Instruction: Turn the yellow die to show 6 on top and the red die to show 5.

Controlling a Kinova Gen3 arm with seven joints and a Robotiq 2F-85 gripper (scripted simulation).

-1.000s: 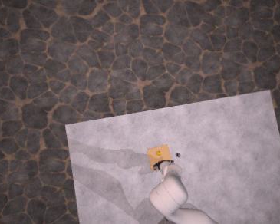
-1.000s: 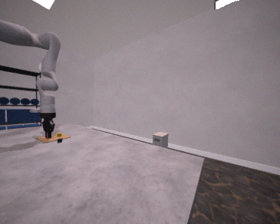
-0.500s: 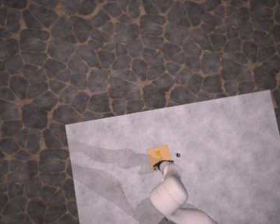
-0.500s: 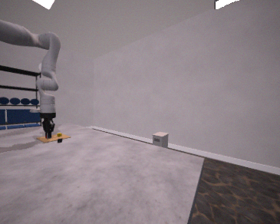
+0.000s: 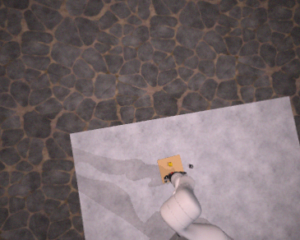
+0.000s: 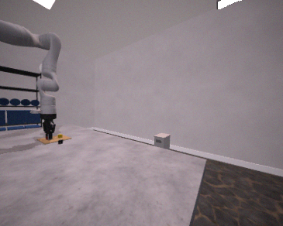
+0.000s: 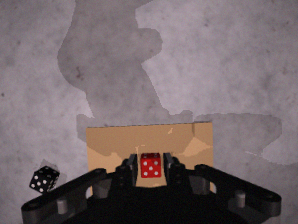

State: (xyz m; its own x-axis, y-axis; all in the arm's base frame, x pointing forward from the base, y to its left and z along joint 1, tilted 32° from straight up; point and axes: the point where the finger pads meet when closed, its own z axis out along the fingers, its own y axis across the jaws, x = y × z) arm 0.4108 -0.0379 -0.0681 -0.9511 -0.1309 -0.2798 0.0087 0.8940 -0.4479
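The red die lies 10 mm below my hand. The rest, counted from my hand: tan mat: 30 mm ahead, 20 mm below; yellow die: 60 mm ahead, 10 mm below; black die: 120 mm to the right, 20 mm ahead, 10 mm below.
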